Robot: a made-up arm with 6 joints. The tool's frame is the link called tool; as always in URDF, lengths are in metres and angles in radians.
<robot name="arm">
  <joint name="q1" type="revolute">
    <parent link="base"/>
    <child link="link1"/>
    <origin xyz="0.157 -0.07 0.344" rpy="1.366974 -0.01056 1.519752"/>
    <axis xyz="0 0 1"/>
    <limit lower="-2.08" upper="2.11" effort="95" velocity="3.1"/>
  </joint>
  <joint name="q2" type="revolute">
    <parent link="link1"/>
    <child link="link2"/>
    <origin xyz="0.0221 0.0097 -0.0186" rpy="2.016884 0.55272 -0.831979"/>
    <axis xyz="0 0 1"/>
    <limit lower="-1.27" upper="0.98" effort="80" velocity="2.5"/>
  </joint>
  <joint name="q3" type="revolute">
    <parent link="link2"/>
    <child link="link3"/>
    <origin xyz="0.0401 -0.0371 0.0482" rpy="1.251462 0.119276 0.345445"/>
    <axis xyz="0 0 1"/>
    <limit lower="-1.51" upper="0.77" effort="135" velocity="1.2"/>
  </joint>
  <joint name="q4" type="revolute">
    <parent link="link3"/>
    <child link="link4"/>
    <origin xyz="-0.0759 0.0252 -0.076" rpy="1.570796 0 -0.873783"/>
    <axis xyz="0 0 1"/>
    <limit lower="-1.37" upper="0.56" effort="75" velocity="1.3"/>
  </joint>
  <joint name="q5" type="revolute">
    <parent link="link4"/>
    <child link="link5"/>
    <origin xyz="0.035 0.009 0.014" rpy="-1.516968 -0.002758 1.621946"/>
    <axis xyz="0 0 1"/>
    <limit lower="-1.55" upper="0.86" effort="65" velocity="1.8"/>
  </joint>
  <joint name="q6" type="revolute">
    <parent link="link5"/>
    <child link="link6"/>
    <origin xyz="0.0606 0.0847 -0.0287" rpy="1.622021 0 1.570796"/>
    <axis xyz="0 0 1"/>
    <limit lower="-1.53" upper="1.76" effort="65" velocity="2.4"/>
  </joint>
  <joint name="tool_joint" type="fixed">
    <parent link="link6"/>
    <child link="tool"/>
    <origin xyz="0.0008 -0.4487 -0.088" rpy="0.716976 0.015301 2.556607"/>
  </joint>
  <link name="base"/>
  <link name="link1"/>
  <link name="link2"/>
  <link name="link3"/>
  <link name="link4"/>
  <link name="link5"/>
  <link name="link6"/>
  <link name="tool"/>
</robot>
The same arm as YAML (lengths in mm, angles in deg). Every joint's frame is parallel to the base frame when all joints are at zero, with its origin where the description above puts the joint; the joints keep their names.
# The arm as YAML. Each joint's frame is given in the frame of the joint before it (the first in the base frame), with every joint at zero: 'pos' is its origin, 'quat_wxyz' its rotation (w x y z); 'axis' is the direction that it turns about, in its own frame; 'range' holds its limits. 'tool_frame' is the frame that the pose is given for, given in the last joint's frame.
length_unit: mm
angle_unit: deg
joints:
  - joint: q1
    pos: [157.0, -70.0, 344.0]
    quat_wxyz: [1.0, 0.0, 0.0, 0.0]
    axis: [0.977915, -0.052101, 0.202403]
    range: [-119.18, 120.89]
  - joint: q2
    pos: [-19.0, 23.0, 6.0]
    quat_wxyz: [1.0, 0.0, 0.0, 0.0]
    axis: [-0.311705, -0.799212, -0.513908]
    range: [-72.77, 56.15]
  - joint: q3
    pos: [-62.0, -13.0, -36.0]
    quat_wxyz: [1.0, 0.0, 0.0, 0.0]
    axis: [-1.0, 0.0, 0.0]
    range: [-86.52, 44.12]
  - joint: q4
    pos: [76.0, -68.0, 42.0]
    quat_wxyz: [1.0, 0.0, 0.0, 0.0]
    axis: [0.0, 0.0, 1.0]
    range: [-78.5, 32.09]
  - joint: q5
    pos: [-9.0, 35.0, 14.0]
    quat_wxyz: [1.0, 0.0, 0.0, 0.0]
    axis: [0.051202, -0.997238, 0.053802]
    range: [-88.81, 49.27]
  - joint: q6
    pos: [-62.0, 21.0, -86.0]
    quat_wxyz: [1.0, 0.0, 0.0, 0.0]
    axis: [-1.0, 0.0, 0.0]
    range: [-87.66, 100.84]
tool_frame:
  pos: [88.0, 448.0, -25.0]
  quat_wxyz: [0.578211, 0.416319, -0.698648, 0.065123]

